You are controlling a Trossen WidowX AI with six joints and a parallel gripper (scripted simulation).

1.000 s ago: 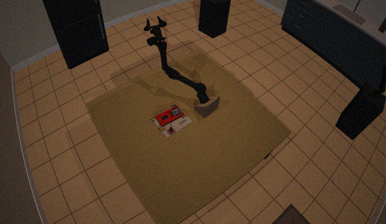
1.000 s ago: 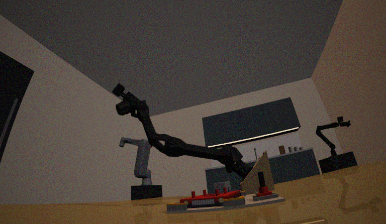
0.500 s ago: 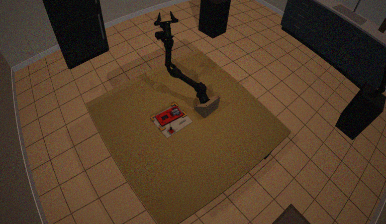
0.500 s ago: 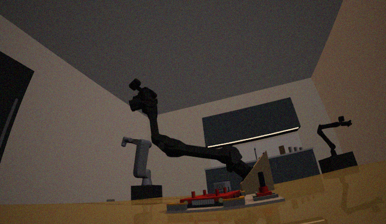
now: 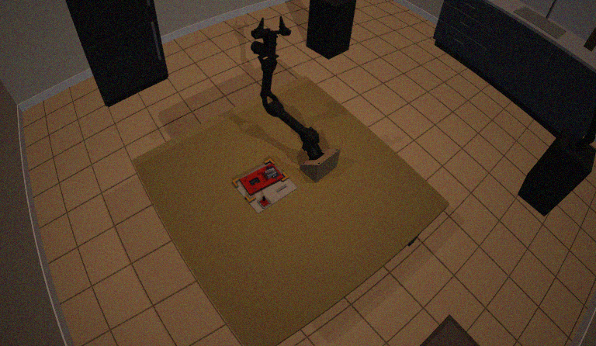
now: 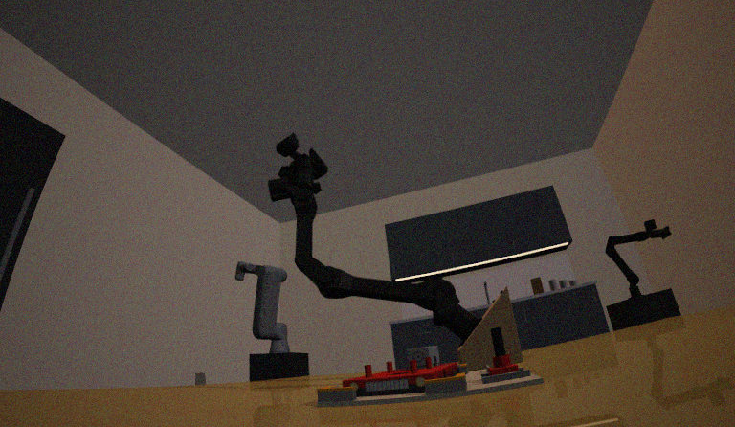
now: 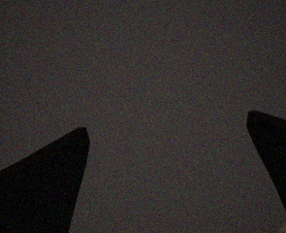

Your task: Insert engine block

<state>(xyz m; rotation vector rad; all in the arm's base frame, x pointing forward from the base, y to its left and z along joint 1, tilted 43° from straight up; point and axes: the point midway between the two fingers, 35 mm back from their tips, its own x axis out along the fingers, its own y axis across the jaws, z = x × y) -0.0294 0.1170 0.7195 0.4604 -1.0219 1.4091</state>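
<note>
Right now my gripper tip is 270 mm short of the engine block, 310 mm to the right of it and 680 mm above it. Also, from my gripper tip: grey baseplate: 330 mm ahead, 310 mm to the left, 710 mm below.
</note>
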